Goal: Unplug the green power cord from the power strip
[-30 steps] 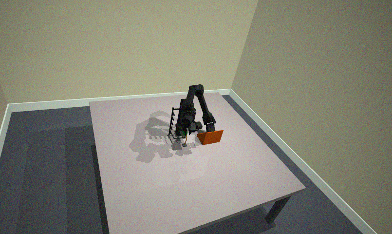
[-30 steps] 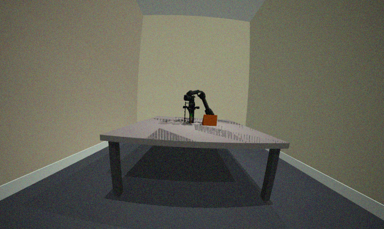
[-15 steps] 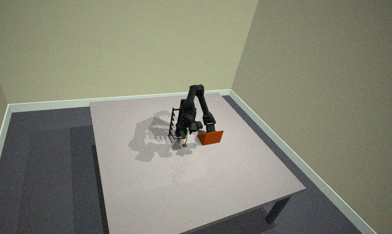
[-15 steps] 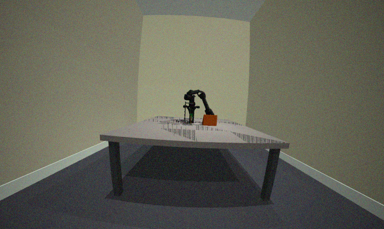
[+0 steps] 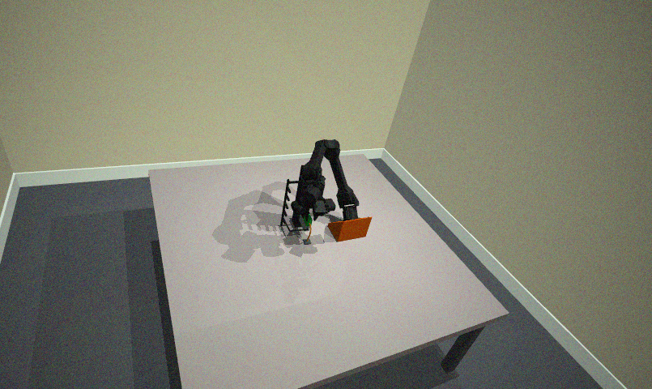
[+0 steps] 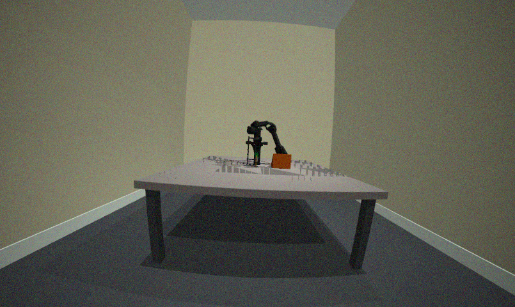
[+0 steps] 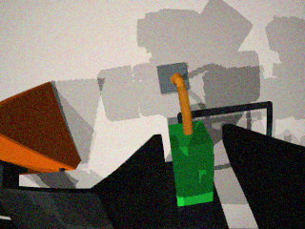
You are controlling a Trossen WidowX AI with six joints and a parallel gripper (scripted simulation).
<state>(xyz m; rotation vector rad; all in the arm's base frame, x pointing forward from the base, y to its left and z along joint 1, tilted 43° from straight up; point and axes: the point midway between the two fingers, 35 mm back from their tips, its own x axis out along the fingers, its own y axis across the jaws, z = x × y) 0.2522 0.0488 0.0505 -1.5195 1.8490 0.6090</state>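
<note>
My gripper tip is 50 mm to the left of the green plug, 10 mm past it and 10 mm above it.
</note>
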